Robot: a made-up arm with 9 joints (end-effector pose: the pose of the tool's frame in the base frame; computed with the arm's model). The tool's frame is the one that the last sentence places.
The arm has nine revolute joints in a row. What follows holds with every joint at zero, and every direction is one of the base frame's. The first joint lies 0.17 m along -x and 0.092 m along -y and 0.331 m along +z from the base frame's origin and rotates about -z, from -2.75 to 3.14 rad. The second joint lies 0.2 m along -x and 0.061 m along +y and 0.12 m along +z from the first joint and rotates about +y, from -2.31 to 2.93 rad. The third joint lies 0.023 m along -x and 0.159 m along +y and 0.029 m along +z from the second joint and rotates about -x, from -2.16 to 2.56 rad. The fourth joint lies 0.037 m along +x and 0.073 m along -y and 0.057 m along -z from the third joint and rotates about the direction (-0.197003, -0.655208, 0.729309), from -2.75 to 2.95 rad. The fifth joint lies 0.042 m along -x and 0.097 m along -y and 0.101 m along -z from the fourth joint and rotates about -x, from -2.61 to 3.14 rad. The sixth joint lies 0.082 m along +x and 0.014 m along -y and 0.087 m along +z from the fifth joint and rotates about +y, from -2 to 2.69 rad. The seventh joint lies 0.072 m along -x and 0.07 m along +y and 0.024 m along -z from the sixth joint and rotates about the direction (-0.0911, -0.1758, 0.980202), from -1.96 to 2.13 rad. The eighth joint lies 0.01 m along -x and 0.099 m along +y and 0.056 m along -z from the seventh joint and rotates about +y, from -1.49 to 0.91 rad. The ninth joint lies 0.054 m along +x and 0.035 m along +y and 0.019 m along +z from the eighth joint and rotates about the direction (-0.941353, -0.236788, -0.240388), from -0.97 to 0.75 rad. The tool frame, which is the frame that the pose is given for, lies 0.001 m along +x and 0.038 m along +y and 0.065 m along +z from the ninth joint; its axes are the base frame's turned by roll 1.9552, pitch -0.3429 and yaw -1.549 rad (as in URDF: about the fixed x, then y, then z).
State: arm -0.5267 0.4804 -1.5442 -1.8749 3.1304 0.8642 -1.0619 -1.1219 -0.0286
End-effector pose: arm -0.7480 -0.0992 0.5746 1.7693 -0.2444 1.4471
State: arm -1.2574 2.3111 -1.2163 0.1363 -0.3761 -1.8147 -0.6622 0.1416 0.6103
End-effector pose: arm -0.3565 -0.2766 0.4064 -0.3556 -2.1364 -0.3181
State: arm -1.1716 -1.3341 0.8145 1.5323 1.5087 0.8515 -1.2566 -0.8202 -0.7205
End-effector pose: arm -0.3524 -0.0838 0.6199 -0.0804 1.0325 -0.6908
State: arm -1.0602 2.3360 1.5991 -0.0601 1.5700 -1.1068 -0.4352 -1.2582 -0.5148
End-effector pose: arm -0.0688 -0.2114 0.3323 -1.0781 -2.9054 0.2142
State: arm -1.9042 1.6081 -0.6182 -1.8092 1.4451 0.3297 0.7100 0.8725 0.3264
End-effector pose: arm -0.5922 -0.3520 0.5901 -2.2218 1.3505 -0.1383
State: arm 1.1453 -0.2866 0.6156 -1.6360 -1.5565 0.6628 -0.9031 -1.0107 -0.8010
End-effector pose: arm -0.3020 0.2649 0.5675 0.4931 1.0473 0.5327
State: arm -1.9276 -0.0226 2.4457 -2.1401 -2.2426 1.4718 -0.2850 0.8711 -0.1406
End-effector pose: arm -0.4017 -0.5536 0.4787 1.5971 0.4630 0.3453
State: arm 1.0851 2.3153 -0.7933 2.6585 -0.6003 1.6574 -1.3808 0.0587 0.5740
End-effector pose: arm -0.0719 0.2565 0.3809 0.1142 -0.3751 -1.1876
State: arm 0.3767 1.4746 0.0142 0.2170 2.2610 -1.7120 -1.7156 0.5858 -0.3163
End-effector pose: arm -0.4389 0.2397 0.3000 1.1724 -0.7297 -1.0321
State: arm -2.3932 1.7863 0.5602 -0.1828 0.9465 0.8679 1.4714 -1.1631 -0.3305
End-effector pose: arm -0.2195 -0.3967 0.5500 -0.4984 0.7684 0.6876
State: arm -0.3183 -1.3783 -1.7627 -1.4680 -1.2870 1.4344 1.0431 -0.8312 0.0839
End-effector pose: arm -0.1822 0.0946 0.1480 -0.6887 -1.9319 1.8137
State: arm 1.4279 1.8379 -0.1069 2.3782 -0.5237 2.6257 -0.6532 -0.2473 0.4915
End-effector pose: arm -0.1023 0.1909 0.4863 0.6794 -0.1623 -0.2668
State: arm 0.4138 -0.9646 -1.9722 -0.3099 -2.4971 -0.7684 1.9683 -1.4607 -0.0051
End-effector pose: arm -0.2747 0.3222 0.4497 1.0270 0.4907 0.8024
